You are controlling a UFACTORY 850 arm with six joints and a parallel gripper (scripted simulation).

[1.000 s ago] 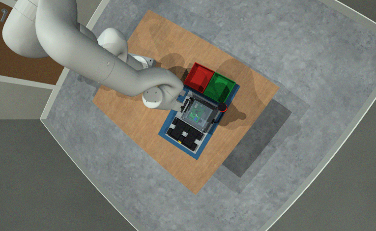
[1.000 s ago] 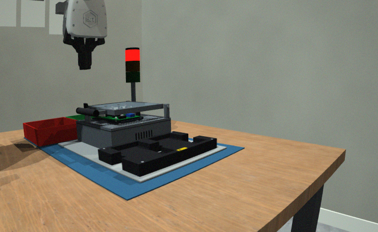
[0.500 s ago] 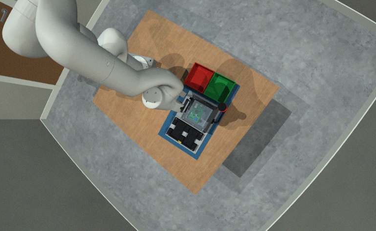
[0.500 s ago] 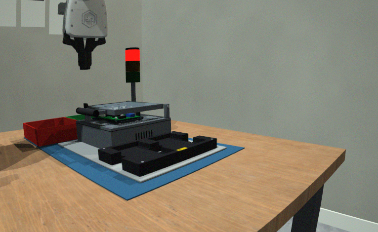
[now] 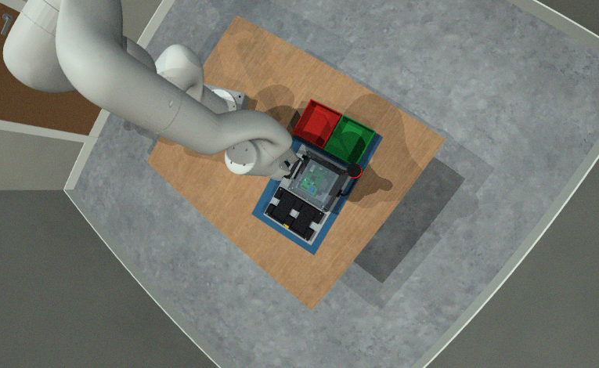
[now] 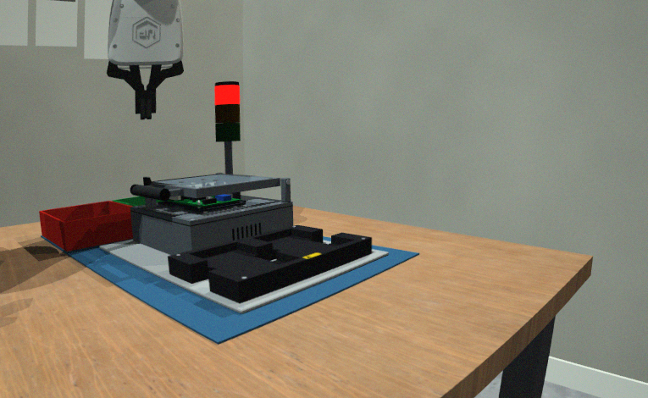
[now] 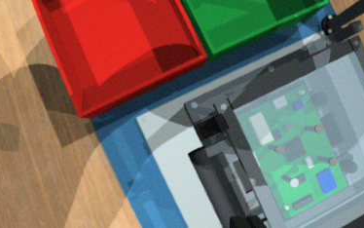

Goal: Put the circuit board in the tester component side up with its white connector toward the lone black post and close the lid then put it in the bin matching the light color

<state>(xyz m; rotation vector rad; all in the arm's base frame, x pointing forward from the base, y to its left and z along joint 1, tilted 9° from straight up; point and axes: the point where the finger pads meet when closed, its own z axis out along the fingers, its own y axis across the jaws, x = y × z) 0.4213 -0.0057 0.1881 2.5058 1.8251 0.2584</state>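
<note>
The black hook lies 1 cm ahead of my hand, 6 cm to the left of it and 12 cm below it. Also, from my hand: see-through lid 9 cm ahead, 1 cm to the left, 12 cm below; then green circuit board 8 cm ahead, 1 cm to the left, 14 cm below; then red bin 4 cm behind, 20 cm to the left, 19 cm below.
</note>
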